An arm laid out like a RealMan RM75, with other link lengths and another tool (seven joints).
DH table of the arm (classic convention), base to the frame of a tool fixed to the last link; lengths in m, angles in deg. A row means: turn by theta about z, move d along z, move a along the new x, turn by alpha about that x. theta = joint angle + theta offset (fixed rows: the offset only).
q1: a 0  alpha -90  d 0.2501  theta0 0
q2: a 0  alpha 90  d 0  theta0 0
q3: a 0  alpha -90  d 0.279  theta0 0
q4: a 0  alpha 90  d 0  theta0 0
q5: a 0  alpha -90  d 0.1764  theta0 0
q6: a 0  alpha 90  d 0  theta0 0
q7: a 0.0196  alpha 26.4  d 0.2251  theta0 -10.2
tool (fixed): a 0  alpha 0  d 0.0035  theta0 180
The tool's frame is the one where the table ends.
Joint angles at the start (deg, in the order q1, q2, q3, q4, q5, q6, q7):
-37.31, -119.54, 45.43, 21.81, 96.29, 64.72, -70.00
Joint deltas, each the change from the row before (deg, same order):
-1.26, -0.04, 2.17, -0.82, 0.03, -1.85, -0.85
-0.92, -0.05, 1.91, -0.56, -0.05, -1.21, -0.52
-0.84, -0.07, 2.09, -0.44, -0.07, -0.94, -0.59
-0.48, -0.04, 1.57, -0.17, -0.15, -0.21, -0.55
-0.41, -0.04, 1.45, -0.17, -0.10, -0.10, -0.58
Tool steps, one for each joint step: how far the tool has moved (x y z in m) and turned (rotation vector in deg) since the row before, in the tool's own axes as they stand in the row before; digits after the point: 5 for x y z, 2 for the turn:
0.00357, -0.00668, 0.00685, 0.23, 1.68, 1.18
0.00291, -0.00615, 0.00459, 0.40, 1.22, 1.20
0.00310, -0.00699, 0.00380, 0.64, 1.21, 1.29
0.00183, -0.00580, 0.00157, 0.80, 0.79, 0.79
0.00208, -0.00548, 0.00120, 0.80, 0.80, 0.68

